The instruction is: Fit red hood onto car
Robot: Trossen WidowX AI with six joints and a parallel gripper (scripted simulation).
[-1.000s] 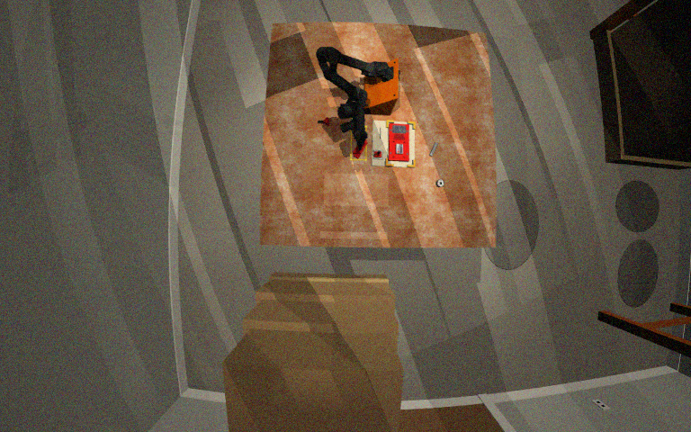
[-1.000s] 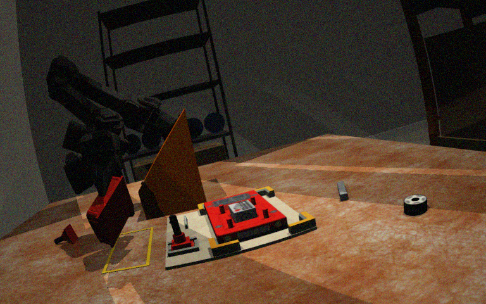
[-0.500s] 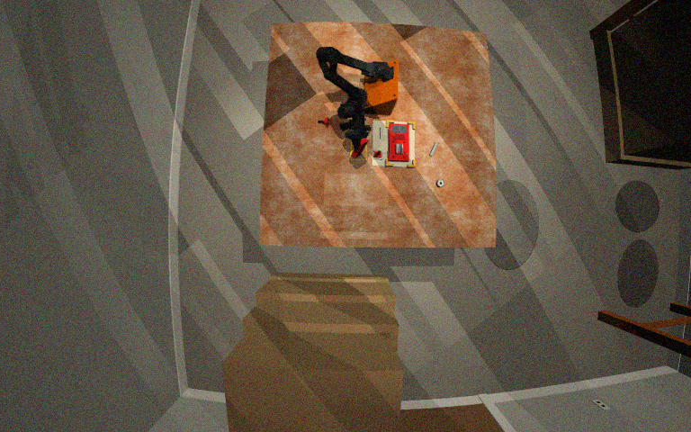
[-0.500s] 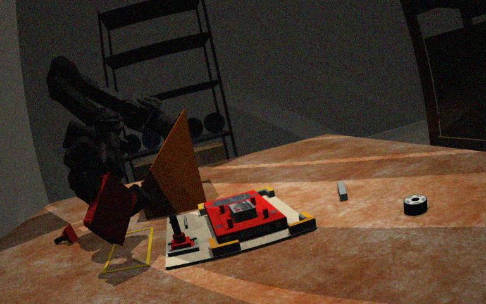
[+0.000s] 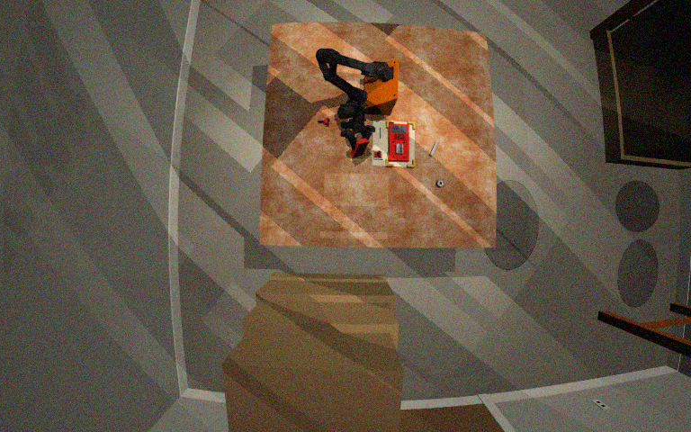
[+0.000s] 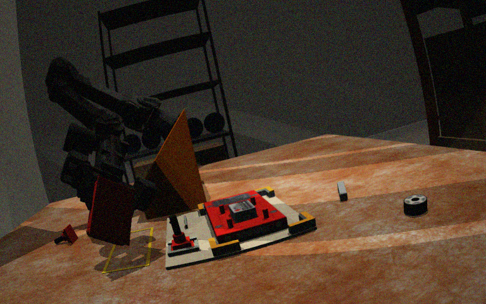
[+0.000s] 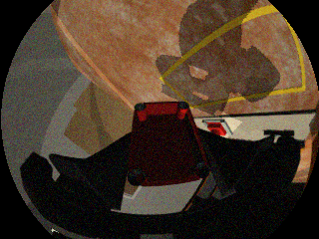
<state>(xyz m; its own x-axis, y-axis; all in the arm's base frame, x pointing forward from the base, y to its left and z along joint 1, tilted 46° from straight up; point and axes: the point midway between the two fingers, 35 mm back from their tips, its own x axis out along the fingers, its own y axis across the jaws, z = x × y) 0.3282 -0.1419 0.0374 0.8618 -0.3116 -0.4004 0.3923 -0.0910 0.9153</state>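
Now: gripper tip 1 cm short of the black post, 10 cm to the right of it and 5 cm above it. Also, from my gripper tip: grey bar: 4 cm behind, 41 cm to the left, 7 cm below; grey engine block: 2 cm behind, 22 cm to the left, 6 cm below; red hood: 1 cm to the left, 1 cm above.
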